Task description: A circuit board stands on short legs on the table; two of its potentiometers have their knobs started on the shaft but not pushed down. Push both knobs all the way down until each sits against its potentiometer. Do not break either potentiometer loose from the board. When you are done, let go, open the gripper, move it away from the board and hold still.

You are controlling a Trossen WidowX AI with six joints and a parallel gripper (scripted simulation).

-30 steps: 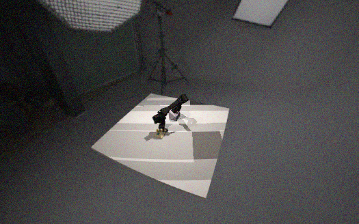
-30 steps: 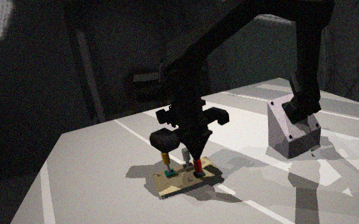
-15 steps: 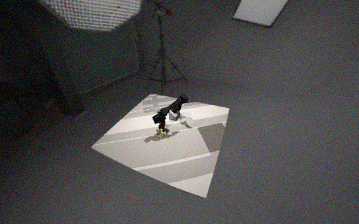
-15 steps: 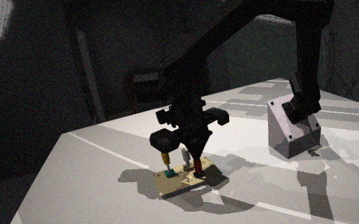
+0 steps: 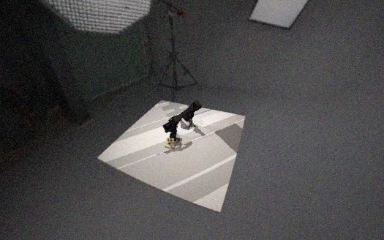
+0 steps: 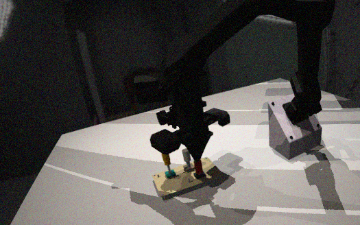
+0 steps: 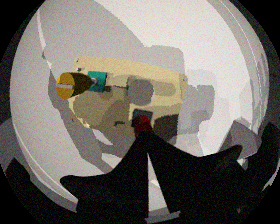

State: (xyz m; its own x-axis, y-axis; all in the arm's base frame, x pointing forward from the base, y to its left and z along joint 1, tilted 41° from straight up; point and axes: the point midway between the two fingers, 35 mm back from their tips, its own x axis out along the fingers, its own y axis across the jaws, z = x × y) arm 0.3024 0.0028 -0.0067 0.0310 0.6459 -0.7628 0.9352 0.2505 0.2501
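My gripper tip is 1 cm above the red knob. Round my gripper tip: yellow knob: 7 cm ahead, 3 cm to the right, 1 cm above.
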